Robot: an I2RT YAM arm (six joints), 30 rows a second.
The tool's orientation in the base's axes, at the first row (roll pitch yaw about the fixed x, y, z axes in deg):
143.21 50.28 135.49
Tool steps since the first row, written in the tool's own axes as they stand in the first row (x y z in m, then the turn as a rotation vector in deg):
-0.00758 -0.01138 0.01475 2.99 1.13 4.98
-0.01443 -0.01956 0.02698 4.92 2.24 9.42
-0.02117 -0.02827 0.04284 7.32 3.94 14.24
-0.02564 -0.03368 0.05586 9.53 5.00 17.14
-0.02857 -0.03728 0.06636 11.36 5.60 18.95
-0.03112 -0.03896 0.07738 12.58 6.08 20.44
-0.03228 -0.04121 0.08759 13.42 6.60 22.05
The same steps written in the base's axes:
0.01348 -0.01364 -0.00607 3.18 2.33 -4.42
0.02520 -0.02408 -0.01019 6.37 4.16 -7.75
0.03987 -0.03496 -0.01646 9.82 6.73 -11.41
0.05183 -0.04186 -0.02176 11.55 8.66 -14.19
0.06135 -0.04644 -0.02625 12.41 10.01 -16.29
0.07159 -0.04914 -0.03057 13.24 10.97 -17.81
0.08036 -0.05172 -0.03577 14.36 11.81 -19.08

